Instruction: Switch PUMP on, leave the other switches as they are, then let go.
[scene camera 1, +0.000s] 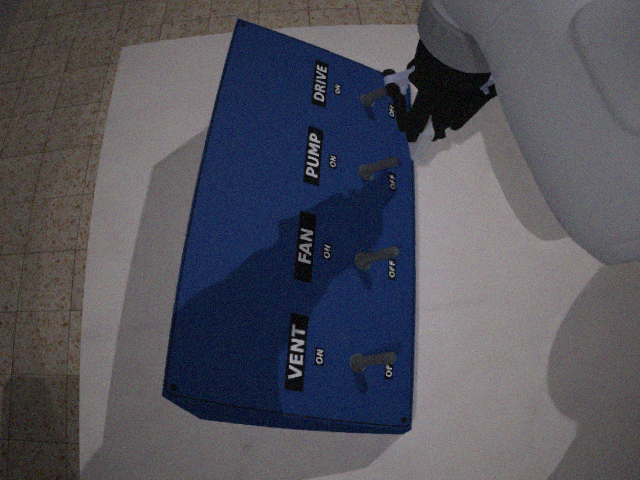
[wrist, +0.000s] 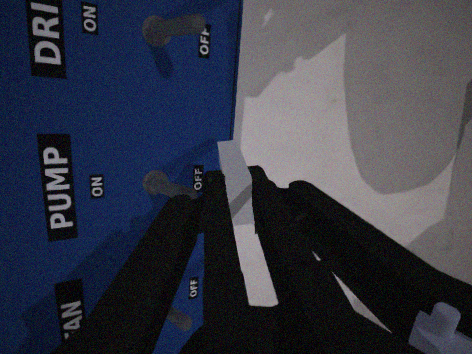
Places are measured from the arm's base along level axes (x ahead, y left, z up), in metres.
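Pixels of known places: gripper, fingertip midpoint: (scene camera 1: 415, 149) (wrist: 228, 158).
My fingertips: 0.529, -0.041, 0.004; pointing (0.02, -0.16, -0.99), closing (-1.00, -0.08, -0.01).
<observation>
For each thing: its top centre in the pictures, then the offset to it from my fingertips, as dx, dy, dz. Level surfaces: height alone.
- PUMP switch, middle of its top: (wrist: 169, 197) (scene camera 1: 382, 156) +0.045, +0.024, +0.018
- DRIVE switch, middle of its top: (wrist: 173, 18) (scene camera 1: 382, 84) +0.035, -0.096, +0.018
- FAN switch, middle of its top: (wrist: 168, 328) (scene camera 1: 381, 248) +0.056, +0.144, +0.018
- VENT switch, middle of its top: (scene camera 1: 378, 355) +0.067, +0.263, +0.018
- white table, its level: dz -0.112
The PUMP switch (scene camera 1: 379, 166) (wrist: 167, 187) is a grey lever on a blue panel (scene camera 1: 248, 155) (wrist: 125, 110), tilted toward its OFF label. Part of its lever end is hidden behind a black gripper link in the wrist view. The DRIVE switch (scene camera 1: 373, 97) (wrist: 177, 27), FAN switch (scene camera 1: 377, 257) (wrist: 180, 319) and VENT switch (scene camera 1: 373, 360) also tilt toward OFF. My gripper (scene camera 1: 420, 153) (wrist: 228, 158) is shut and empty. Its pale fingertips are beside the panel's OFF-side edge, near the PUMP lever's end and apart from it.
The panel rests on a white table (scene camera 1: 480, 310) (wrist: 300, 130). The large grey arm (scene camera 1: 558, 129) fills the upper right of the scene view. The gripper links reach over the panel's edge by the DRIVE switch in that view. Tiled floor (scene camera 1: 46, 206) lies beyond the table.
</observation>
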